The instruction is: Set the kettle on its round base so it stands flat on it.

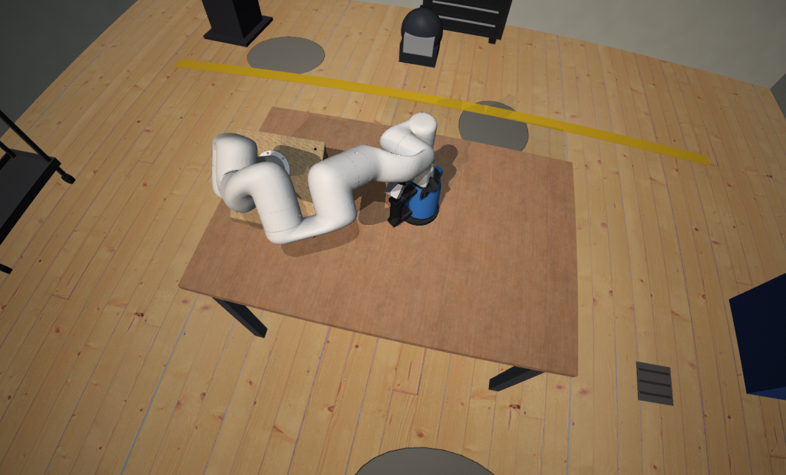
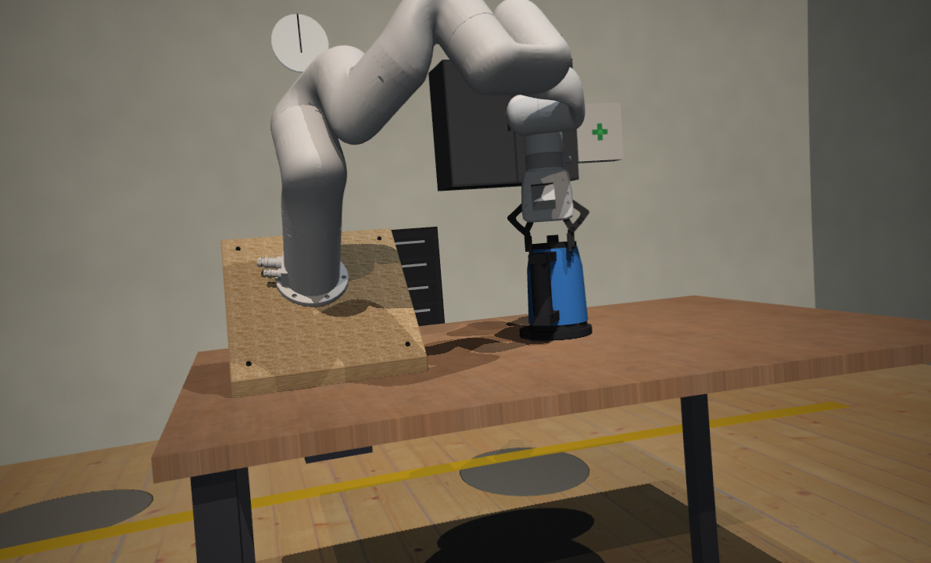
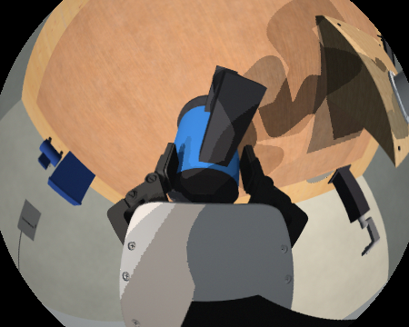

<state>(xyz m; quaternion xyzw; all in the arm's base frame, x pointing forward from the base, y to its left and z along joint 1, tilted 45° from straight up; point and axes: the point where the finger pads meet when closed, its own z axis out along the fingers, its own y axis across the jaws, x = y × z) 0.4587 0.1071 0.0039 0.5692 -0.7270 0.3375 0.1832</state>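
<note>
Right now my hand is 70 mm above the blue kettle, 30 mm to the right of it and 10 mm short of it. From my hand the other things lie so: round black base 170 mm below, 50 mm to the left, 20 mm ahead.
</note>
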